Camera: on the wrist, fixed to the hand. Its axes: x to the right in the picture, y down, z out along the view.
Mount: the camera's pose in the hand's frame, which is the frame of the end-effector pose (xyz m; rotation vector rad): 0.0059 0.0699 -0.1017 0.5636 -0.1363 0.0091
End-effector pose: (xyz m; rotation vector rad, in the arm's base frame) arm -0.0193 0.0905 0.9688 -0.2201 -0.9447 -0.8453
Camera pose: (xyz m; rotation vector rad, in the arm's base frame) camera 0.0963 0.0820 0.9261 0.2074 -1.2698 -0.5314
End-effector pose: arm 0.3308 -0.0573 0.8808 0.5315 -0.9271 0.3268
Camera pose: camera 0.3682 0.0579 0.8566 1.0768 -0.9677 0.5712
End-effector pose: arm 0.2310 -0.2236 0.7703 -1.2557 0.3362 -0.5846
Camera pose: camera 0.1966 -0.2938 0.6747 -0.7440 0.0518 -0.5340
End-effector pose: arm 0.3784 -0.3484 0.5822 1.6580 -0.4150 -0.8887
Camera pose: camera 0.4700 -0.3040 0.6522 2.1065 -0.8230 -0.9335
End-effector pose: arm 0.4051 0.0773 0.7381 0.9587 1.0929 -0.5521
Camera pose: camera 0.4125 0.2005 0.7444 1.3879 0.8203 -0.9320
